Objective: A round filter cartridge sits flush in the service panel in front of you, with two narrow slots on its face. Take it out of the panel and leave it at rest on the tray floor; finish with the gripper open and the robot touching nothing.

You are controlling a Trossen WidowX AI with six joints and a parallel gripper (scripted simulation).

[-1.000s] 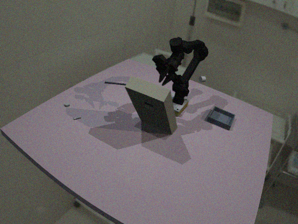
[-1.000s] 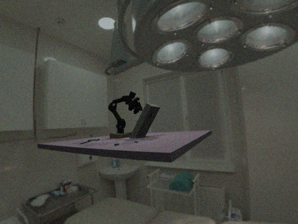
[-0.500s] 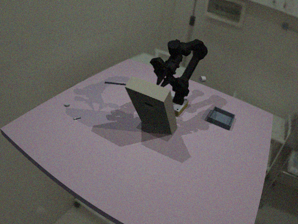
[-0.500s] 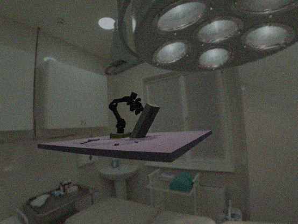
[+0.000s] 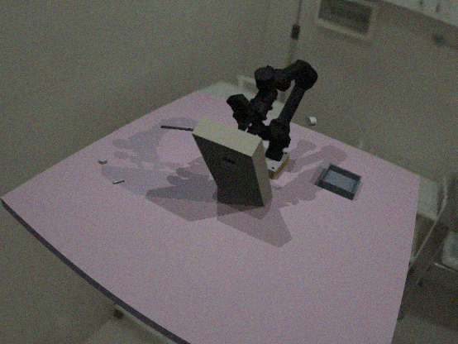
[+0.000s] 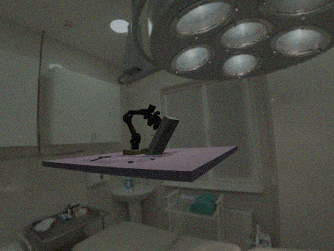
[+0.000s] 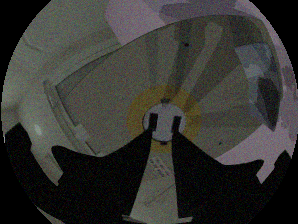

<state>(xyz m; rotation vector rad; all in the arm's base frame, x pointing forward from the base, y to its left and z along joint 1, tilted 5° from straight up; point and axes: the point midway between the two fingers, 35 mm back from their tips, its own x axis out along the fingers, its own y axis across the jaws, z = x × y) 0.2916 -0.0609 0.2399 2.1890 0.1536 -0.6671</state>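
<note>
Now: gripper tip 2 cm short of the round filter cartridge and 2 cm above it. Also, from my gripper tip: dark tray (35 cm behind, 34 cm to the left, 24 cm below); then service panel (10 cm below, 2 cm behind).
</note>
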